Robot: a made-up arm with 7 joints.
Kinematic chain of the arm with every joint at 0, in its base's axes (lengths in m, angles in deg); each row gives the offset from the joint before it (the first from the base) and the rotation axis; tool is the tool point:
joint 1: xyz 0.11 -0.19 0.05 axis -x
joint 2: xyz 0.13 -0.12 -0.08 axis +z
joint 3: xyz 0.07 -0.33 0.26 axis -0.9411 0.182 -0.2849
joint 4: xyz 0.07 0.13 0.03 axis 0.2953 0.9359 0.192
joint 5: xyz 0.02 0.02 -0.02 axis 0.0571 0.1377 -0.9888
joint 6: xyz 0 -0.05 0.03 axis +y
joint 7: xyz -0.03 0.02 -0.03 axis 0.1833 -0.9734 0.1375
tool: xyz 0.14 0 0.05
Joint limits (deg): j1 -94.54..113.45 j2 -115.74..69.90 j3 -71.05..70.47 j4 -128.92..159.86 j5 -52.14..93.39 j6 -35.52..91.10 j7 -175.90..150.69
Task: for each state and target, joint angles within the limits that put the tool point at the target. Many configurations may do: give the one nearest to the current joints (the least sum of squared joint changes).
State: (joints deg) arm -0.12 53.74 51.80 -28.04 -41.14 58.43 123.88
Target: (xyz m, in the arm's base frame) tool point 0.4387 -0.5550 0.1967
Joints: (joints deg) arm -26.58 33.43 30.54 -23.43 -43.97 40.75 143.02
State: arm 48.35 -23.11 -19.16 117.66 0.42 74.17 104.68
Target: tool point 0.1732 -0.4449 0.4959
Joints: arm 40.63 -60.77 -10.65 104.67 4.45 59.00 122.46
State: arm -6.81 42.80 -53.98 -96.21 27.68 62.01 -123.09
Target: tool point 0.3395 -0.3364 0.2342
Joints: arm -3.06 46.98 -37.29 -87.56 43.88 73.50 -134.92
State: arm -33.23 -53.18 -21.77 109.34 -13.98 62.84 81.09
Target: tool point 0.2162 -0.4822 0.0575
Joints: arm -27.63 -55.91 -11.36 132.12 -12.35 82.55 69.43
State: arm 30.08 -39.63 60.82 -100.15 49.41 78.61 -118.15
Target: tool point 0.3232 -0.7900 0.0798
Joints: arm 3.51 -18.93 70.47 -117.47 51.04 63.11 -111.99
